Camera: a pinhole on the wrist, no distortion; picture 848 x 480 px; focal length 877.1 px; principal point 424.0 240.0 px. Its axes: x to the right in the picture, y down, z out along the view. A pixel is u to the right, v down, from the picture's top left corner.
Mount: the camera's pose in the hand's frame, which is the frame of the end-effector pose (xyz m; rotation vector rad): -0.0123 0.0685 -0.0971 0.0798 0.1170 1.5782
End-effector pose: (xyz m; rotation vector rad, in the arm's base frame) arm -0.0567 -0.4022 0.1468 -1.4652 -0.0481 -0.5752
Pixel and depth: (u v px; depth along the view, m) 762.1 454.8 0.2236
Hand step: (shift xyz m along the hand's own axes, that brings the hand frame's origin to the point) -0.0397 0.1596 0.1295
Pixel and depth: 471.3 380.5 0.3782
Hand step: -0.0255 0.0975 0.2851
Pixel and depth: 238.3 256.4 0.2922
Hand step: 0.0194 0.0137 0.1948
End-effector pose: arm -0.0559 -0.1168 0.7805 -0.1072 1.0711 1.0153
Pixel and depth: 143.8 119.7 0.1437
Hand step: 0.0257 0.0262 0.0440
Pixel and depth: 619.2 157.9 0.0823
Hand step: 0.0054 0.0889 -0.0168
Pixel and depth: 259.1 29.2 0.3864
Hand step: 0.1288 0.0060 0.2762
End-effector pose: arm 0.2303 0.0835 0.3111 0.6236 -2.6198 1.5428
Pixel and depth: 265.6 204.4 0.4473
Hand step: 0.0624 -0.0013 0.3462
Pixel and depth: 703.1 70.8 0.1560
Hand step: 0.0365 0.1221 0.0527
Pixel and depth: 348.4 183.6 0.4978
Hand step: 0.0820 0.0379 0.3937
